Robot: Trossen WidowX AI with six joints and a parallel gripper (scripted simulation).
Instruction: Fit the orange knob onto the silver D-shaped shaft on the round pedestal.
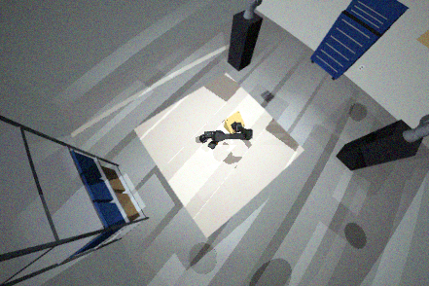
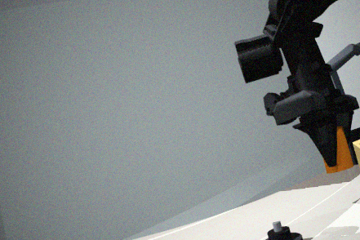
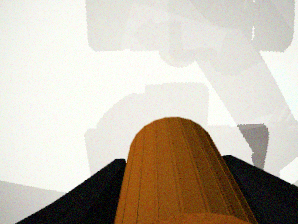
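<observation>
The orange knob is 3 cm above my gripper tip. Also, from my gripper tip: dark round pedestal (15 cm to the right, 12 cm below, 3 cm ahead).
</observation>
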